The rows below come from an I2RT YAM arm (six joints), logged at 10 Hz.
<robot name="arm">
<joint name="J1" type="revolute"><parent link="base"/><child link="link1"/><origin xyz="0 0 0.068" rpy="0 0 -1.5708"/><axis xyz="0 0 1"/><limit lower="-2.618" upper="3.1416"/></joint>
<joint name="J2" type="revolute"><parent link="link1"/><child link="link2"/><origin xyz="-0.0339 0.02 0.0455" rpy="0 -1.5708 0"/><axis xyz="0 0 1"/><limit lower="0" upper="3.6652"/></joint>
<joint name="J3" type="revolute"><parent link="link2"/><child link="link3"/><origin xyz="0 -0.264 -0.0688" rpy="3.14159 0 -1.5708"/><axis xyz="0 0 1"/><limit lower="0" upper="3.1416"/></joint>
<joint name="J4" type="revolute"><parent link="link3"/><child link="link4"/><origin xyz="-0.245 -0.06 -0.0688" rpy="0 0 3.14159"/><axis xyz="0 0 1"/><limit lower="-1.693" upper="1.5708"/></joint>
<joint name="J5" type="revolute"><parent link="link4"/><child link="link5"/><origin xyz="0.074 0.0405 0.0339" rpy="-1.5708 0 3.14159"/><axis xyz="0 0 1"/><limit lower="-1.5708" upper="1.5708"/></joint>
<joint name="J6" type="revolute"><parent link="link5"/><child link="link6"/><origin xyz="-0.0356 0 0.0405" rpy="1.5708 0 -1.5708"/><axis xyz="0 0 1"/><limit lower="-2.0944" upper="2.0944"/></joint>
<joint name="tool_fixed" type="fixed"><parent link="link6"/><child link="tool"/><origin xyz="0 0 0" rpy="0 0 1.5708"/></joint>
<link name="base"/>
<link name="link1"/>
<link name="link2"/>
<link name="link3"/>
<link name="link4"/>
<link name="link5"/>
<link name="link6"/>
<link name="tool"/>
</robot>
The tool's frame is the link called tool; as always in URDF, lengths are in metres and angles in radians.
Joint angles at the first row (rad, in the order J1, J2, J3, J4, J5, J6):
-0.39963, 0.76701, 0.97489, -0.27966, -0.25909, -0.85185
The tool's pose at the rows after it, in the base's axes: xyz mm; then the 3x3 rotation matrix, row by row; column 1 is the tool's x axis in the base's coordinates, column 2 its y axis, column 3 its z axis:
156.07 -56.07 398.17; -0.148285 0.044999 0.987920; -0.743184 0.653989 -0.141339; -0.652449 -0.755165 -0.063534
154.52 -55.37 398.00; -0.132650 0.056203 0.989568; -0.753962 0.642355 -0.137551; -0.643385 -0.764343 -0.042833
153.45 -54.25 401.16; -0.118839 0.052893 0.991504; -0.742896 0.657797 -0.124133; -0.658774 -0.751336 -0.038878
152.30 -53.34 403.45; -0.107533 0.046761 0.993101; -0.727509 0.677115 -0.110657; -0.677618 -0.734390 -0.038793
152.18 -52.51 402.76; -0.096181 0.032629 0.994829; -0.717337 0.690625 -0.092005; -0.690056 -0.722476 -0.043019
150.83 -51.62 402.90; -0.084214 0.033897 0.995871; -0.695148 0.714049 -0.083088; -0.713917 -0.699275 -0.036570
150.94 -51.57 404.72; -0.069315 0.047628 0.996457; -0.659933 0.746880 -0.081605; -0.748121 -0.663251 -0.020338
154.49 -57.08 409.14; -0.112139 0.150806 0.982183; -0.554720 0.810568 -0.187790; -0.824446 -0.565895 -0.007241
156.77 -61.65 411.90; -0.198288 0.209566 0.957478; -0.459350 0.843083 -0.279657; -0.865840 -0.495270 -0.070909
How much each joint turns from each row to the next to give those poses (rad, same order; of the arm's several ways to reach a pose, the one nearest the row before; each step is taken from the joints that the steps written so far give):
0.00017, -0.00075, -0.00317, 0.00846, 0.00227, -0.02312
-0.00081, -0.01089, -0.01266, 0.02316, -0.00509, -0.00764
0.00116, 0.00002, 0.01200, -0.00803, -0.01244, 0.02071
-0.00058, -0.00050, 0.01008, -0.01066, -0.01415, 0.02479
0.00065, -0.00114, -0.00103, -0.00476, -0.01802, 0.01513
-0.00009, -0.00654, -0.00352, 0.00363, -0.00915, 0.03498
0.00026, 0.00013, -0.00007, 0.01727, -0.00142, 0.05498
-0.00014, 0.02110, 0.01609, 0.01901, 0.10700, 0.12893
0.00023, 0.03049, 0.04857, -0.08211, 0.09577, 0.07534

